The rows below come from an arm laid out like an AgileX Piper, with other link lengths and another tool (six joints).
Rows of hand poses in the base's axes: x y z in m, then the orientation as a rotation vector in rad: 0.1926 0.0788 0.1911 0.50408 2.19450 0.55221; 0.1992 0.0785 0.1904 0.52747 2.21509 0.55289; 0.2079 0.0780 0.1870 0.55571 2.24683 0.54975; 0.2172 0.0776 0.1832 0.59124 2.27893 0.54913; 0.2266 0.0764 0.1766 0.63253 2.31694 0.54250; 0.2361 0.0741 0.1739 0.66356 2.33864 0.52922; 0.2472 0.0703 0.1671 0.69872 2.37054 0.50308; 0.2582 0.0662 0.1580 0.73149 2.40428 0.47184; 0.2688 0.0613 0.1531 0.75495 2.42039 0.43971; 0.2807 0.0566 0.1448 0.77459 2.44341 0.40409; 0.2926 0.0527 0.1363 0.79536 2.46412 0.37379; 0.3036 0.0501 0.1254 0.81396 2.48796 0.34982; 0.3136 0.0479 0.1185 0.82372 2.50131 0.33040; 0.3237 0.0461 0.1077 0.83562 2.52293 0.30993; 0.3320 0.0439 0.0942 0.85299 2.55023 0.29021; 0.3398 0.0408 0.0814 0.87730 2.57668 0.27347; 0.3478 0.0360 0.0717 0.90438 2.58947 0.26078; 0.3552 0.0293 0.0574 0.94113 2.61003 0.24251; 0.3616 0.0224 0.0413 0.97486 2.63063 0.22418
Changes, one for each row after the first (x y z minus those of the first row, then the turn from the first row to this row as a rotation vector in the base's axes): 0.0066 -0.0003 -0.0007 0.00799 0.02649 -0.00847; 0.0153 -0.0008 -0.0041 0.01460 0.06494 -0.01767; 0.0246 -0.0012 -0.0079 0.02555 0.10618 -0.03015; 0.0340 -0.0024 -0.0145 0.03414 0.15498 -0.04595; 0.0435 -0.0047 -0.0172 0.03508 0.18560 -0.06254; 0.0546 -0.0085 -0.0240 0.02850 0.22745 -0.08231; 0.0656 -0.0126 -0.0331 0.01790 0.27064 -0.10122; 0.0762 -0.0175 -0.0380 0.00402 0.29484 -0.12045; 0.0881 -0.0222 -0.0463 -0.01335 0.32451 -0.13593; 0.1000 -0.0261 -0.0548 -0.02647 0.35256 -0.15079; 0.1110 -0.0287 -0.0657 -0.03586 0.38254 -0.16095; 0.1210 -0.0309 -0.0726 -0.04523 0.39959 -0.16810; 0.1311 -0.0327 -0.0834 -0.05434 0.42512 -0.17372; 0.1394 -0.0349 -0.0969 -0.06076 0.45789 -0.17996; 0.1472 -0.0380 -0.1097 -0.06263 0.49233 -0.18919; 0.1552 -0.0428 -0.1194 -0.06106 0.51521 -0.20343; 0.1626 -0.0495 -0.1337 -0.05941 0.54949 -0.22153; 0.1690 -0.0564 -0.1498 -0.05869 0.58290 -0.23757
